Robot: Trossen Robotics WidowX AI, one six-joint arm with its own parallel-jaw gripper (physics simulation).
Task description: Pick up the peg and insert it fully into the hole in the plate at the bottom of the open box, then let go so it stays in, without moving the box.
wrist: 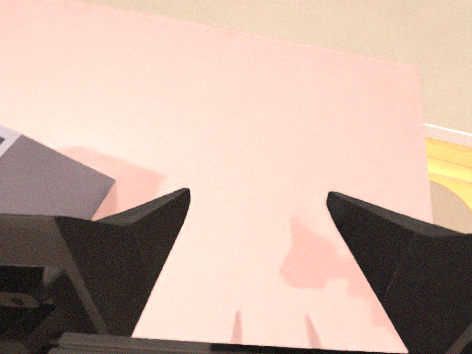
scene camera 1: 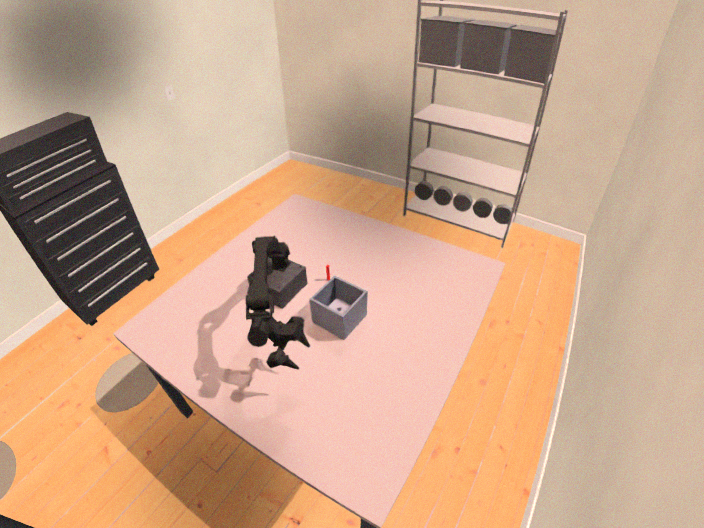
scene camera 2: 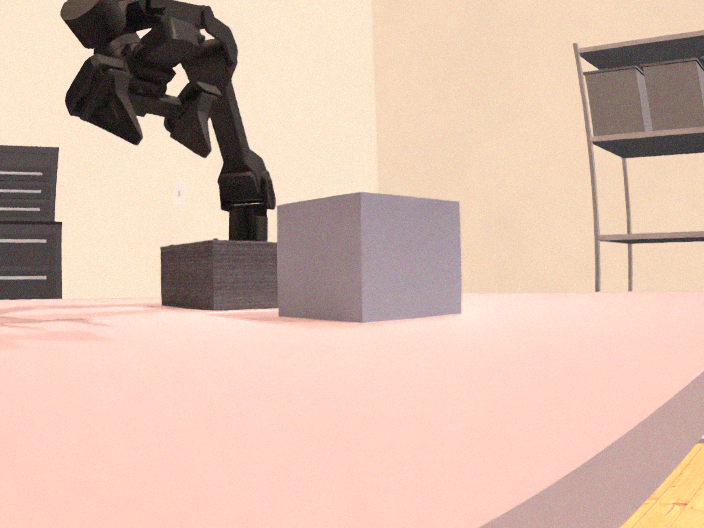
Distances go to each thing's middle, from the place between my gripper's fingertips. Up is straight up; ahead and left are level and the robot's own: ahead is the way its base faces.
Labels:
My gripper is now 2 cm past the blue-grey box (scene camera 2: 362, 257), 32 cm to the right of it and 10 cm above it.

